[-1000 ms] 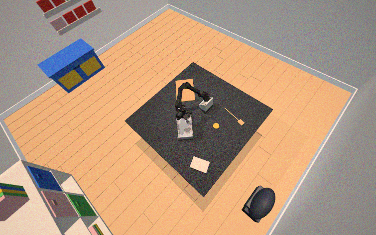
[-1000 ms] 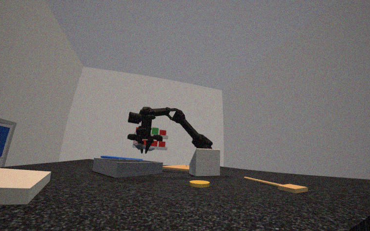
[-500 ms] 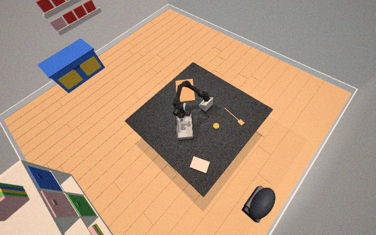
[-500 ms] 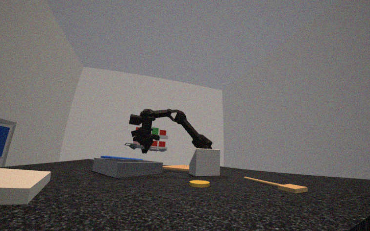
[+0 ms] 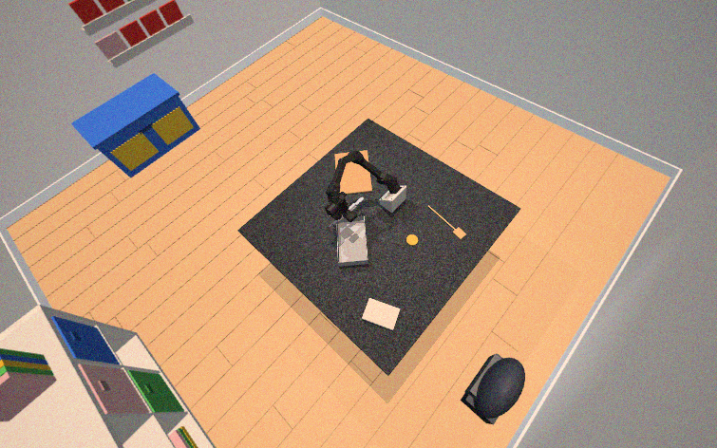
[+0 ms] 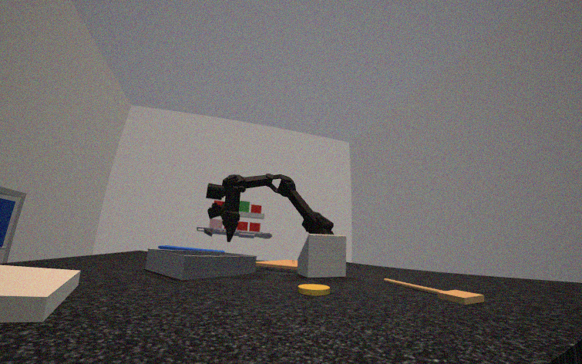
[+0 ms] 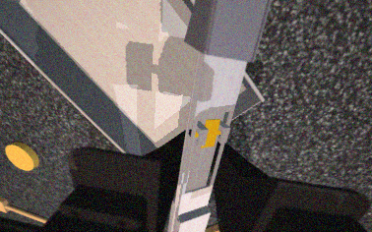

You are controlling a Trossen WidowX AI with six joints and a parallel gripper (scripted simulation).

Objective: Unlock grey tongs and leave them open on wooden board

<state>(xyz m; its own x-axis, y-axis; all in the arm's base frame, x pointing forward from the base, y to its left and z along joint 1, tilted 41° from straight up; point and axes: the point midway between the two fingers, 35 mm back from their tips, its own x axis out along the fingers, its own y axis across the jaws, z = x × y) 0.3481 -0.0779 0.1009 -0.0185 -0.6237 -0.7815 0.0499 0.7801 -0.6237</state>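
My gripper tip is now 2 cm short of the yellow lock piece and 3 cm below it. From my gripper tip the other things lie so: wooden board (34 cm behind, 25 cm to the right, 9 cm below); grey roasting tin (7 cm ahead, 11 cm to the left, 7 cm below); cream slab (30 cm ahead, 53 cm to the left, 9 cm below).
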